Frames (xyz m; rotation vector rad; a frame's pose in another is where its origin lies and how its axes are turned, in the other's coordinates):
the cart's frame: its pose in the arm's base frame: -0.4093 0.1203 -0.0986 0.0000 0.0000 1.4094
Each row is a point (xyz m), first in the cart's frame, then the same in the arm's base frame.
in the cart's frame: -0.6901 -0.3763 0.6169
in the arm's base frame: -0.1488 -0.6213 0.5183
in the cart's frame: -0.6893 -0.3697 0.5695
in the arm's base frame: -0.1552 -0.6195 0.4709
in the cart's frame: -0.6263 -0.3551 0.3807
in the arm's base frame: -0.1595 -0.5549 0.2821
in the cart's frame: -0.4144 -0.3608 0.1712
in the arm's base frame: -0.1198 -0.3467 0.0726
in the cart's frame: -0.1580 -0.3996 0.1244
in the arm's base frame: -0.0403 -0.0999 0.0258
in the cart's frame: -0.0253 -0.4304 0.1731
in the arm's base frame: 0.0114 0.0262 0.0745
